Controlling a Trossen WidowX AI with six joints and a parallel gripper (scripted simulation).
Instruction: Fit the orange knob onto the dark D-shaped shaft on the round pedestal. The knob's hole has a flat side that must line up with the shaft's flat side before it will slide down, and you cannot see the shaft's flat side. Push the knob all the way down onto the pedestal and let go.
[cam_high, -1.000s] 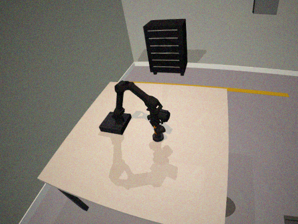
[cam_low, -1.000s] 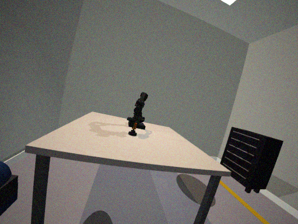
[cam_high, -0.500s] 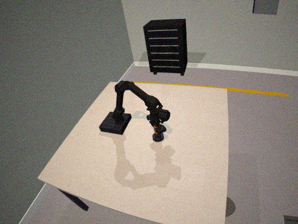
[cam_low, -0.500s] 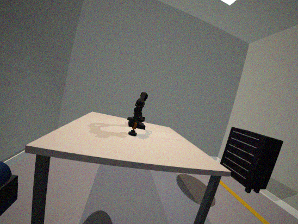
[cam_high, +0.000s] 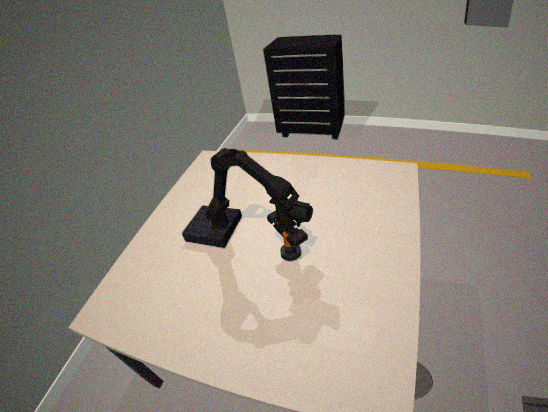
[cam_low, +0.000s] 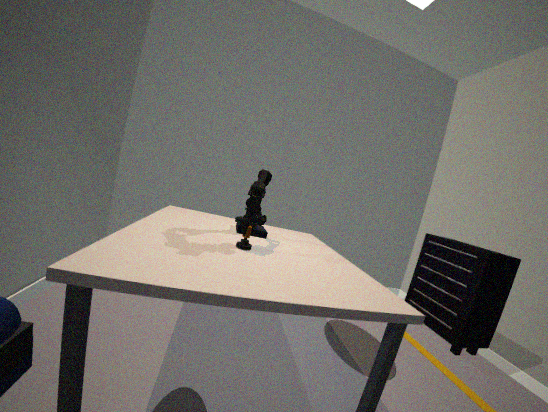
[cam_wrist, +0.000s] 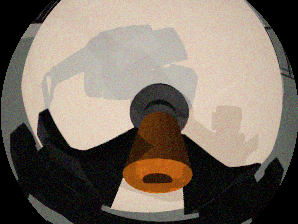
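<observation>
The orange knob is 2 cm above my gripper tip. Also, from my gripper tip: round pedestal (4 cm below).
</observation>
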